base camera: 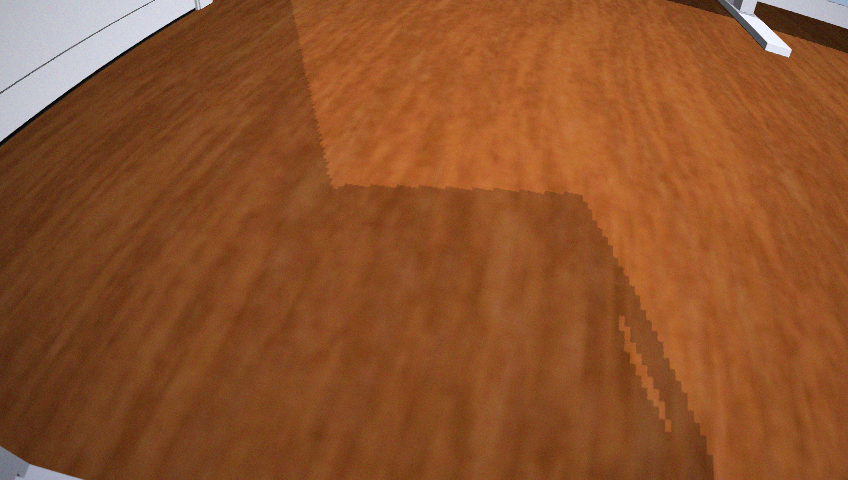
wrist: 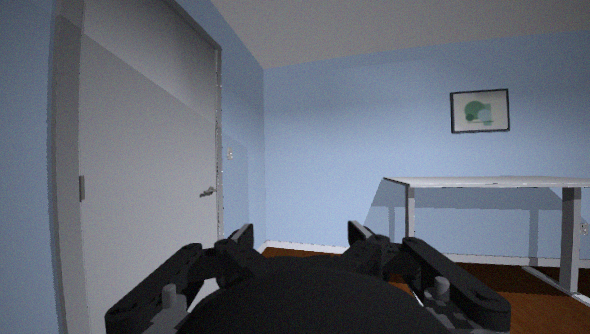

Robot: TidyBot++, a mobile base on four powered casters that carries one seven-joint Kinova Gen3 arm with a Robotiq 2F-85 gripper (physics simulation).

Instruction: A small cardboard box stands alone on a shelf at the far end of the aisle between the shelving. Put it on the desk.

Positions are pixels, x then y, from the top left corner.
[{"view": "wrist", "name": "my gripper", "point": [300,232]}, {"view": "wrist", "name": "framed picture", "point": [484,110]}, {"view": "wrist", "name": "door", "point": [136,126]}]
